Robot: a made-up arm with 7 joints. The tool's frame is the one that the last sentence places.
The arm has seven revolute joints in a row. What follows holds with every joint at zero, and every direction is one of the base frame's.
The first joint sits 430 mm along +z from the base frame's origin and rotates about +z.
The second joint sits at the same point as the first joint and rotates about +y.
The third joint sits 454 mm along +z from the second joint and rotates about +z.
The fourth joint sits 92 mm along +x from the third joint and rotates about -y.
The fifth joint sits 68 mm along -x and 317 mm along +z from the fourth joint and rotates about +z.
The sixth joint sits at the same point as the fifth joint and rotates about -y.
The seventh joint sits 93 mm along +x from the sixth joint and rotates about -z.
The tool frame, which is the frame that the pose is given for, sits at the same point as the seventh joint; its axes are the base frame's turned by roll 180, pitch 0 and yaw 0 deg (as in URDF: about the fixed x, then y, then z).
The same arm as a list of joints. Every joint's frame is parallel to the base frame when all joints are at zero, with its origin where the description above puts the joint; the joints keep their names.
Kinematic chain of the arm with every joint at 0, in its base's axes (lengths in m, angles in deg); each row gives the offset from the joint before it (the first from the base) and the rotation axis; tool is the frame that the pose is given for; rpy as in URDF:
joint 1: xyz 0 0 0.43 axis +z
joint 2: xyz 0 0 0 axis +y
joint 3: xyz 0 0 0.454 axis +z
joint 4: xyz 0.092 0 0 axis -y
joint 5: xyz -0.068 0 0.317 axis +z
joint 6: xyz 0 0 0 axis -y
joint 7: xyz 0.093 0 0 axis -z
tool: xyz 0 0 0 rpy 180 0 0

